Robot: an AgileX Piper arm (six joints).
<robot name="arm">
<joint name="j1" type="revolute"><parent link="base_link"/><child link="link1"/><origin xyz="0 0 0.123"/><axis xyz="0 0 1"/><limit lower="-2.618" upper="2.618"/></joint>
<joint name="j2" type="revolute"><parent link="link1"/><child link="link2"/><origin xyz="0 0 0"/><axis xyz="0 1 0"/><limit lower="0" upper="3.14"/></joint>
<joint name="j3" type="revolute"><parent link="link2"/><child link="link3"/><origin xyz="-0.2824 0 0.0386"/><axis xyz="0 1 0"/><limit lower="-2.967" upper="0"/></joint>
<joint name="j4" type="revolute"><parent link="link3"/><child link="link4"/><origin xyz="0.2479 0 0.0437"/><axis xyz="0.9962 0 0.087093"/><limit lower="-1.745" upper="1.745"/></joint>
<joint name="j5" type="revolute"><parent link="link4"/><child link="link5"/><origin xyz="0 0 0"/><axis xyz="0 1 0"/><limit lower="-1.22" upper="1.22"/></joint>
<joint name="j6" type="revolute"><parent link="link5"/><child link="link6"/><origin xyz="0.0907 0 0.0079"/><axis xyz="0.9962 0 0.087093"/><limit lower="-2.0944" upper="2.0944"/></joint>
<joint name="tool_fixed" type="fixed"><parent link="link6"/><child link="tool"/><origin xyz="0 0 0" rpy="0 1.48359 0"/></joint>
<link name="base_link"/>
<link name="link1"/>
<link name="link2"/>
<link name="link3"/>
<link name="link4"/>
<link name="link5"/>
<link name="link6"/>
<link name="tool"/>
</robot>
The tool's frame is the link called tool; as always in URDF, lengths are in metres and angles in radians.
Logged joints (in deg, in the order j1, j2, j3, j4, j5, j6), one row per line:
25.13, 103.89, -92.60, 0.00, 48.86, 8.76
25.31, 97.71, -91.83, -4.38, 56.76, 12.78
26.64, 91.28, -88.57, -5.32, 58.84, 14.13
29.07, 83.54, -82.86, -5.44, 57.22, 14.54
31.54, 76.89, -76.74, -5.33, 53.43, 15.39
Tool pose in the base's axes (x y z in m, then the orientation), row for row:
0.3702, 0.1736, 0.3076, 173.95, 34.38, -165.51
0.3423, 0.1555, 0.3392, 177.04, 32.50, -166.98
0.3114, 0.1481, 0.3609, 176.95, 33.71, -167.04
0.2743, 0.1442, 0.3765, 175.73, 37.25, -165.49
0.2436, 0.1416, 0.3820, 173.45, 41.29, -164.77
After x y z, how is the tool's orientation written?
As angles about the fixed x, y, z axes (roll, pitch, yaw), in degrees.
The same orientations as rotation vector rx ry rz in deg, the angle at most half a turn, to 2 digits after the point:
-20.79, 144.62, 13.36
-17.86, 146.72, 8.68
-17.72, 145.52, 8.89
-19.86, 141.79, 11.39
-21.42, 137.58, 14.85

